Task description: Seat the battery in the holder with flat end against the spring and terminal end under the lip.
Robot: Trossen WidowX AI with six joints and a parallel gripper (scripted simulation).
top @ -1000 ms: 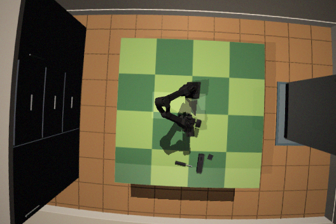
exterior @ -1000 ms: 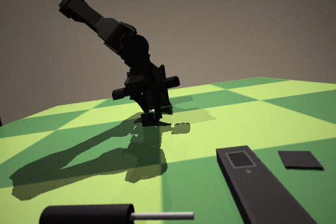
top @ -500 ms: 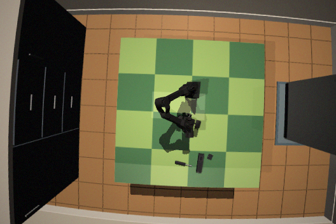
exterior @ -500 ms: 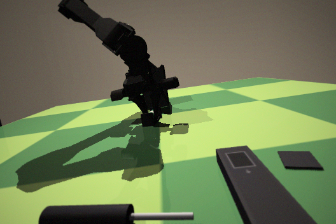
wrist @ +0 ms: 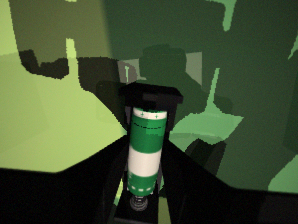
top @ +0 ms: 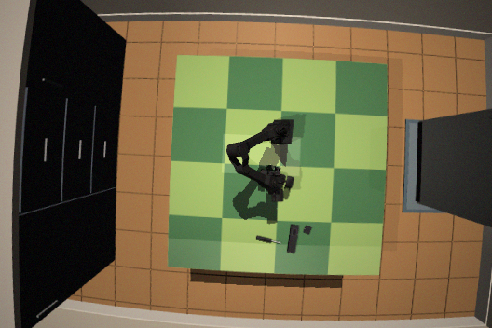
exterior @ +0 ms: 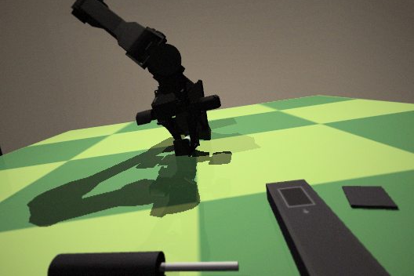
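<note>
The battery is 10 mm above my gripper tip. The rest, counted from my gripper tip: dark square plate: 310 mm ahead, 210 mm to the left, 10 mm below; then screwdriver: 380 mm ahead, 10 mm to the right; then dark remote: 360 mm ahead, 120 mm to the left, 10 mm above.
</note>
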